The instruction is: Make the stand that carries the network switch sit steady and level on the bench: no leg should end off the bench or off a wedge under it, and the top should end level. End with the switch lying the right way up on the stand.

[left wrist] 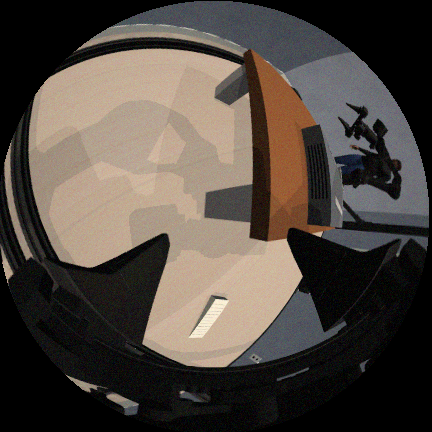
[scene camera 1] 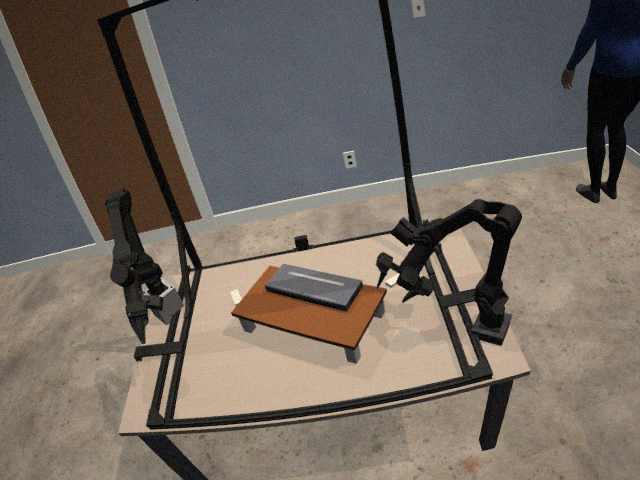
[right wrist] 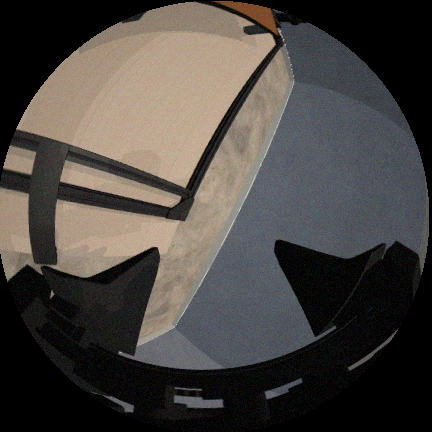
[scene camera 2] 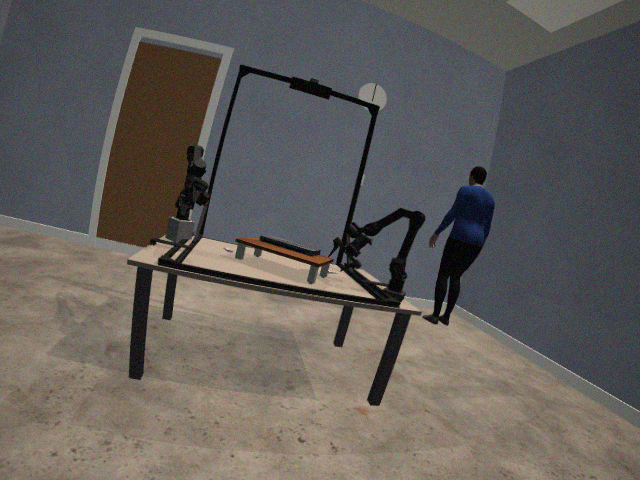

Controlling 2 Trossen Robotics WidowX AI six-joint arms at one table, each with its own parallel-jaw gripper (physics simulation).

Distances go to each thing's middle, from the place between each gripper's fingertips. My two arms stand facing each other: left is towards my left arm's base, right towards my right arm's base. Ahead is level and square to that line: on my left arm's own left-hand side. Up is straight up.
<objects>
The dark grey network switch (scene camera 1: 338,292) is 1 cm ahead of my left hand, 23 cm to the right of it and 4 cm above it. Also, from my left hand: stand (scene camera 1: 344,329) (7 cm ahead, 24 cm to the right, 2 cm below).
Right now my right hand is 39 cm to the right of the stand, 31 cm past it and 16 cm above it. Round my right hand: dark grey network switch: 39 cm to the left, 36 cm behind, 9 cm below.
</objects>
